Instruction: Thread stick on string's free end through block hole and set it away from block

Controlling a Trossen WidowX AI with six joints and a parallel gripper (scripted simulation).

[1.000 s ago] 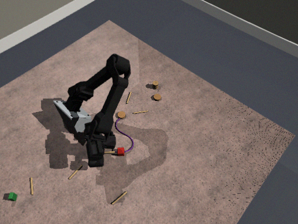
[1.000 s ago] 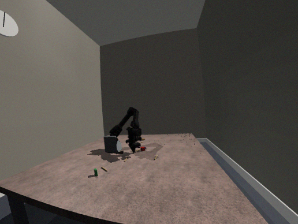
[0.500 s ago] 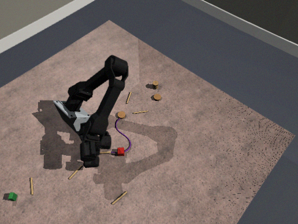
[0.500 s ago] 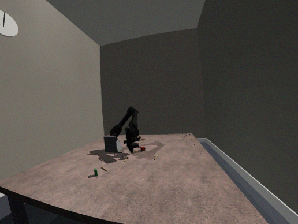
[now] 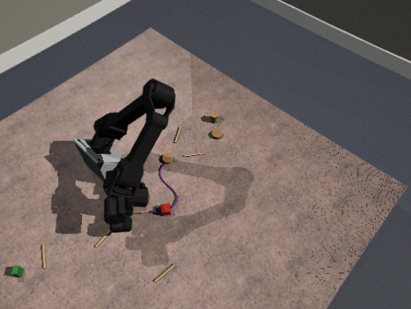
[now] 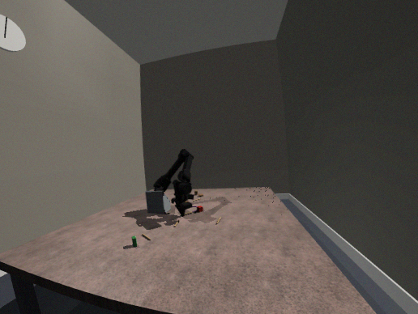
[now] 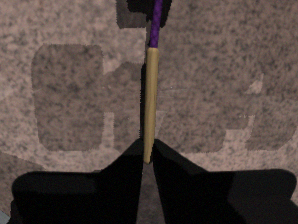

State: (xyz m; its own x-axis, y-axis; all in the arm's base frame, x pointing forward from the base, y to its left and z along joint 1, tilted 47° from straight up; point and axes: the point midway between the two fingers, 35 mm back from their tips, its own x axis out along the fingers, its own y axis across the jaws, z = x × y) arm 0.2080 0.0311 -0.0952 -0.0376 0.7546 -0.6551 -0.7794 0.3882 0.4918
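The thin wooden stick is 30 mm to the left of my gripper tip, 30 mm ahead of it and 10 mm above it. The rest, counted from my gripper tip: green block: 340 mm to the right, 60 mm behind, 20 mm above; then small red block: 100 mm to the left, 80 mm ahead, 10 mm above; then round wooden button: 230 mm to the left, 80 mm behind, 10 mm above.
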